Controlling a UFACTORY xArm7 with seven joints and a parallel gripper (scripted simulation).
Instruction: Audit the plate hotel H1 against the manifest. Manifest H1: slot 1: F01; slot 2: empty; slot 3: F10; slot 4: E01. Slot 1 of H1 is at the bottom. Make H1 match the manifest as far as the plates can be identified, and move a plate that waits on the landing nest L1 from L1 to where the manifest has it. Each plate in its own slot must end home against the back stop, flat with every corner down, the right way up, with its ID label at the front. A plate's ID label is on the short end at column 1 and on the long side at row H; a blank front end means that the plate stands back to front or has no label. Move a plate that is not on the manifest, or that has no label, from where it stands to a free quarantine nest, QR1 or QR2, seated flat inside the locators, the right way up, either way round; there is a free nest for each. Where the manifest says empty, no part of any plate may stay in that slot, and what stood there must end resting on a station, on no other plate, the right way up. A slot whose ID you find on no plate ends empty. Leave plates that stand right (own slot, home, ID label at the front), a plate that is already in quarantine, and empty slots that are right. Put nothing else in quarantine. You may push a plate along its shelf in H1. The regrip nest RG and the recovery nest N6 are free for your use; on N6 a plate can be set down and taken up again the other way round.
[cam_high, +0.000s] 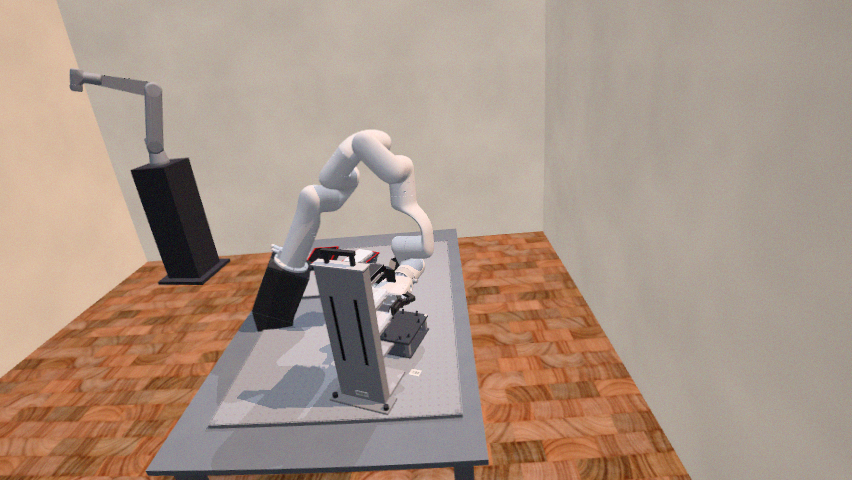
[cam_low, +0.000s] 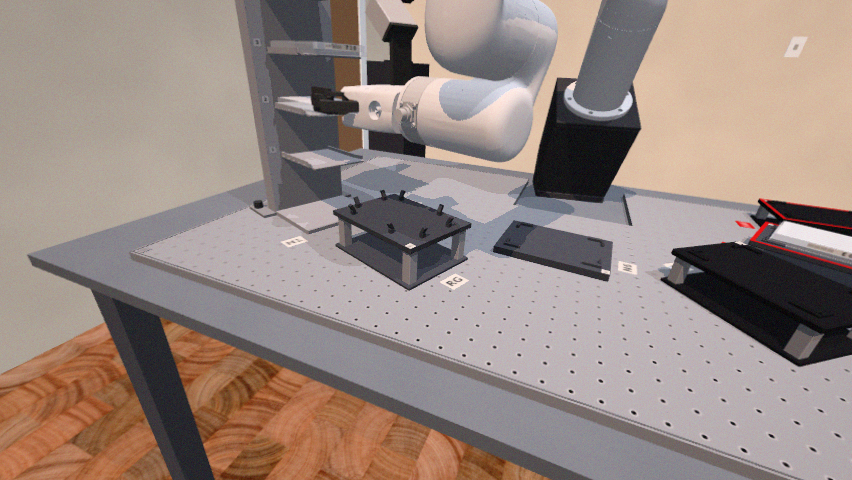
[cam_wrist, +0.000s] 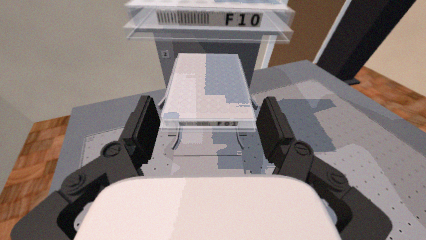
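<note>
Now: hand 70 mm to the left of the white plate, 20 mm past it and 20 mm above it. Round my hand: plate hotel H1 (140 mm to the right, 30 mm behind); then regrip nest RG (150 mm below, 120 mm to the left, 30 mm ahead); then black plate (140 mm above, 70 mm to the right, 20 mm behind).
</note>
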